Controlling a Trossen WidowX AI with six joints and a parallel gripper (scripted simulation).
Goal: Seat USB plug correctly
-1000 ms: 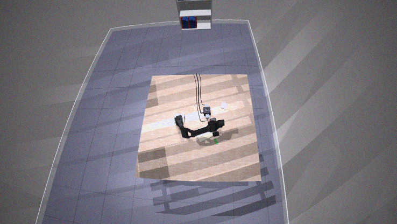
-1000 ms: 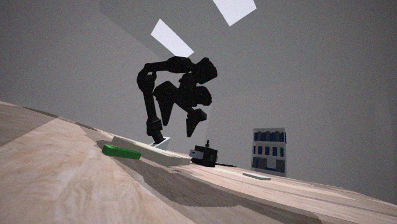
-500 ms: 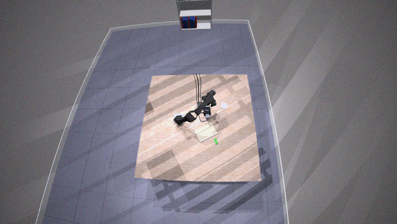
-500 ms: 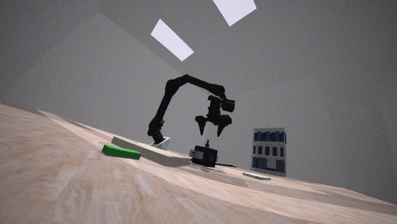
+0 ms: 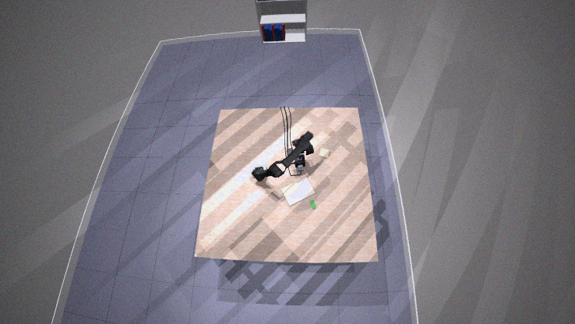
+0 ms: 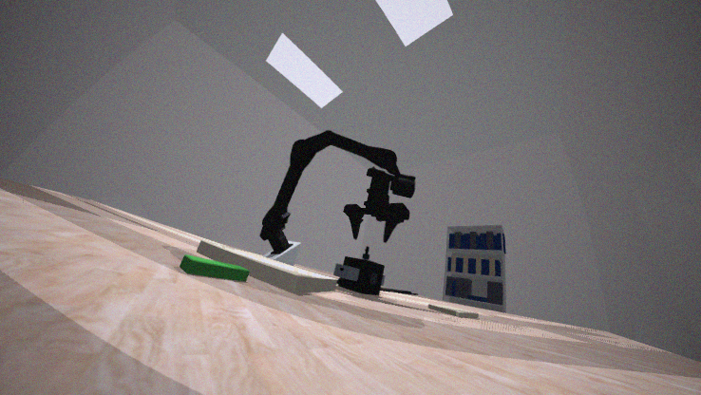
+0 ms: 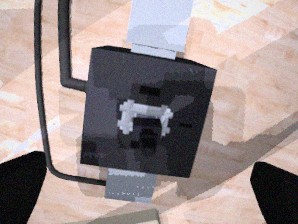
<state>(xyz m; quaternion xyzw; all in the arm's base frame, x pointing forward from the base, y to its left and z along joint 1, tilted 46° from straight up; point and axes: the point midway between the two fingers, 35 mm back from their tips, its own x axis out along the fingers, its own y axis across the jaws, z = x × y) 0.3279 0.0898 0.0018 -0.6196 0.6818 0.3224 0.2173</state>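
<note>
Right now my gripper tip is 4 cm above the dark USB plug. The rest, counted from my gripper tip: USB socket: 6 cm below; green block: 6 cm ahead, 34 cm to the right, 12 cm below.
</note>
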